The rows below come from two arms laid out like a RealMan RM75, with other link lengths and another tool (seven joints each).
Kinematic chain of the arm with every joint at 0, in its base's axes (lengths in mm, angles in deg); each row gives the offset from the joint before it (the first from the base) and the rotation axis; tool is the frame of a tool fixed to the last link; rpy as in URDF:
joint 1: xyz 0 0 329.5 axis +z
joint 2: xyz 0 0 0 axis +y
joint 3: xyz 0 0 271.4 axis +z
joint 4: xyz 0 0 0 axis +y
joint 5: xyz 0 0 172.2 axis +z
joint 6: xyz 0 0 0 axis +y
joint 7: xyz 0 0 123.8 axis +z
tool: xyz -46 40 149 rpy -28.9 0 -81.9
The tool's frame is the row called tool.
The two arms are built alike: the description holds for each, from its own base.
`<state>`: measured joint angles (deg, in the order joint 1, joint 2, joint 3, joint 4, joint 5, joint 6, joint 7); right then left.
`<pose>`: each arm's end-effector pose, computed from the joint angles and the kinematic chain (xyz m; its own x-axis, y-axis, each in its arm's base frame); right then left.
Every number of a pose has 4 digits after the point.
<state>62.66 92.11 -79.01 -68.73 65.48 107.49 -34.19 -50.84 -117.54 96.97 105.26 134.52 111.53 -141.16</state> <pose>0.0495 0.3715 0.0705 0.4249 0.8765 0.2264 0.5818 -0.4560 0.6735 -0.1578 0.2516 -0.0185 0.3502 0.9351 -0.0549 0.9361 -0.3473 0.0558</pose>
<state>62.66 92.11 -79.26 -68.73 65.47 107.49 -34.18 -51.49 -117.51 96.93 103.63 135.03 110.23 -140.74</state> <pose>0.0504 0.3710 0.0700 0.4241 0.8769 0.2264 0.5791 -0.4548 0.6766 -0.1558 0.2574 -0.0213 0.3494 0.9359 -0.0453 0.9363 -0.3468 0.0560</pose>
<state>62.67 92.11 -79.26 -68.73 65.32 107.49 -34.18 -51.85 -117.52 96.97 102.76 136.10 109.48 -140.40</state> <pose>0.0509 0.3715 0.0701 0.4238 0.8764 0.2288 0.5776 -0.4561 0.6770 -0.1559 0.2635 -0.0220 0.3515 0.9356 -0.0314 0.9356 -0.3499 0.0470</pose>
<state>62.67 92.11 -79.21 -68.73 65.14 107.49 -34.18 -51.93 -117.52 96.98 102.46 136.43 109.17 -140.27</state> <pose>0.0514 0.3721 0.0703 0.4239 0.8756 0.2315 0.5763 -0.4580 0.6768 -0.1559 0.2655 -0.0224 0.3521 0.9356 -0.0266 0.9354 -0.3507 0.0448</pose>
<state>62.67 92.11 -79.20 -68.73 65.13 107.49 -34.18 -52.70 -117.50 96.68 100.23 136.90 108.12 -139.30</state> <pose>0.0514 0.3721 0.0703 0.4240 0.8755 0.2317 0.5763 -0.4582 0.6767 -0.1559 0.2715 -0.0241 0.3499 0.9365 -0.0247 0.9363 -0.3488 0.0406</pose>
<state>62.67 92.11 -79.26 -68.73 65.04 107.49 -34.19 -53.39 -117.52 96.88 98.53 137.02 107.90 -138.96</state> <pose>0.0519 0.3723 0.0702 0.4235 0.8754 0.2330 0.5749 -0.4585 0.6777 -0.1576 0.2726 -0.0249 0.3440 0.9383 -0.0356 0.9388 -0.3430 0.0301</pose>
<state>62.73 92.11 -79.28 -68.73 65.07 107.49 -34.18 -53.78 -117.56 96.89 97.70 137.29 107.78 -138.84</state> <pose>0.0515 0.3722 0.0702 0.4227 0.8759 0.2326 0.5754 -0.4577 0.6778 -0.1582 0.2741 -0.0251 0.3408 0.9394 -0.0370 0.9401 -0.3401 0.0235</pose>
